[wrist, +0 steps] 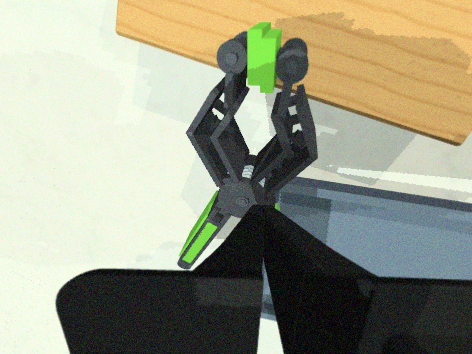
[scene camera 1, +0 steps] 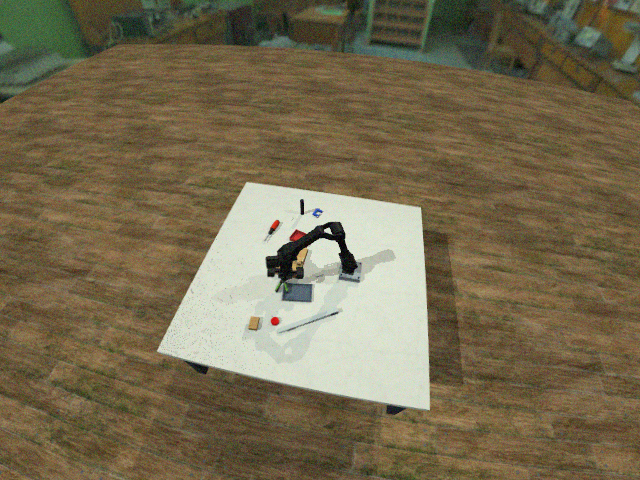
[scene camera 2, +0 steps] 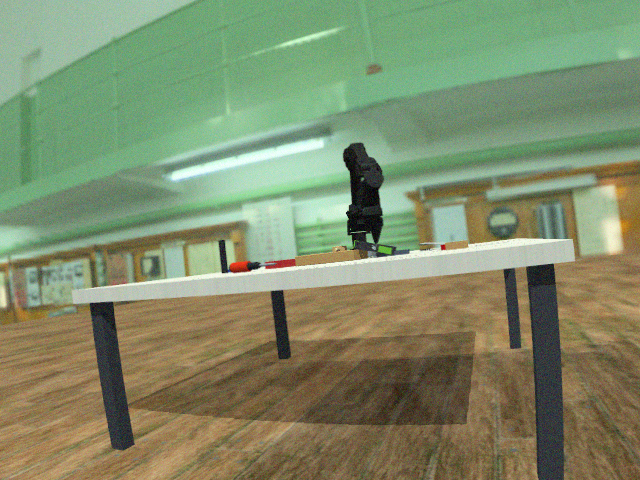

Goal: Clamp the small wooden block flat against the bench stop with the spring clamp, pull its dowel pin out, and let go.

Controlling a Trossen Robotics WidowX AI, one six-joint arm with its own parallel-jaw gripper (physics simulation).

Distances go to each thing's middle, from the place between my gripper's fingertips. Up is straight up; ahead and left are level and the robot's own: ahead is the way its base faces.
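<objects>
The spring clamp (wrist: 252,179) has my hand 10 mm above it. As for the wooden board (scene camera 2: 349,255), I find it 30 mm below my hand, 20 mm ahead of it and 150 mm to the right of it.
</objects>
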